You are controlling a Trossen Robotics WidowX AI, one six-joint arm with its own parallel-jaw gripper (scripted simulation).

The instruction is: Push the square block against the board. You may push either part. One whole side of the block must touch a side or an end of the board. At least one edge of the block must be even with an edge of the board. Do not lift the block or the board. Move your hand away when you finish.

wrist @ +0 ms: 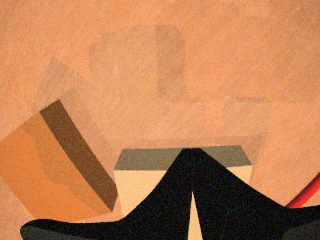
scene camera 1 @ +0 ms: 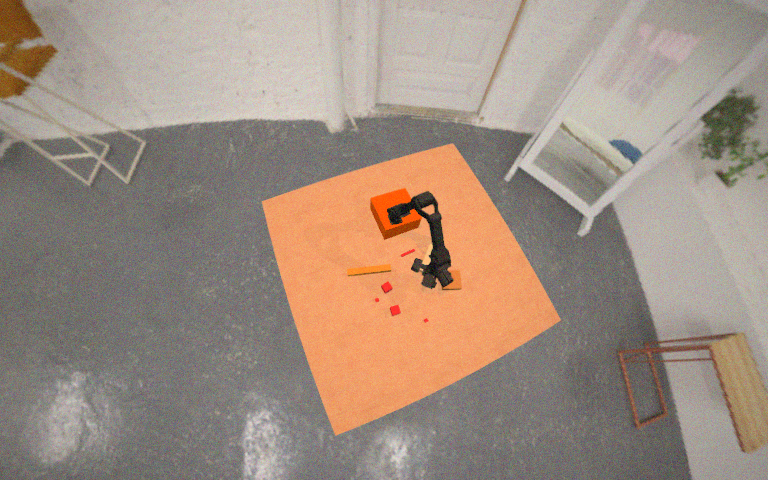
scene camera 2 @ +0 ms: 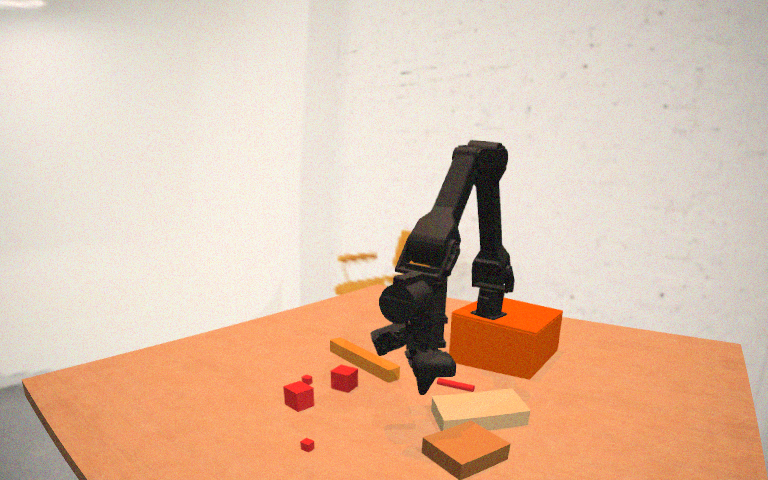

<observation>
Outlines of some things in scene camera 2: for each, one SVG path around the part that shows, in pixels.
My gripper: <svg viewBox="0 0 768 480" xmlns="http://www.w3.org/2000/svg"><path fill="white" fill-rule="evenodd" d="M446 309L436 313L425 312L410 322L389 324L370 333L378 356L386 355L390 351L395 351L405 346L404 354L415 375L420 395L426 394L436 377L454 377L456 375L456 364L453 357L446 351L438 349L446 348L447 345L446 340L444 340L444 324L448 324Z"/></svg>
A board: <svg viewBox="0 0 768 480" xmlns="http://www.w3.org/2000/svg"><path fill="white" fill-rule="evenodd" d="M530 409L513 389L454 395L432 396L431 412L440 428L440 432L469 421L473 421L486 430L528 425Z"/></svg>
A long orange bar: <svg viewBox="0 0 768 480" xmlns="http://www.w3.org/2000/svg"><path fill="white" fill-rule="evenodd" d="M330 340L330 352L347 360L347 362L367 371L374 377L378 377L387 383L400 379L400 366L364 350L341 337Z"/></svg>
</observation>
